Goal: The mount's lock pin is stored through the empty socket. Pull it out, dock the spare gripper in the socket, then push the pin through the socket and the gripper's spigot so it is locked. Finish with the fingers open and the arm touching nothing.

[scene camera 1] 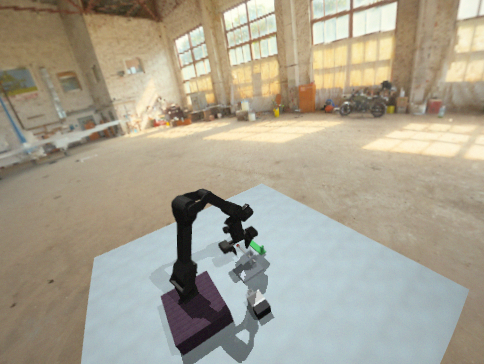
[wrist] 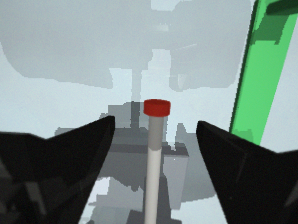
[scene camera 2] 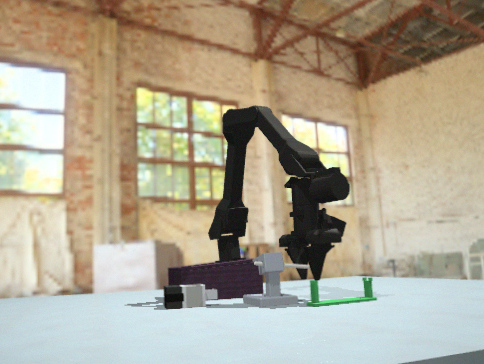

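With my gripper open and holding nothing, I can see that same gripper in the wrist view too. A spare gripper is also visible to me, and so is a grey mount.
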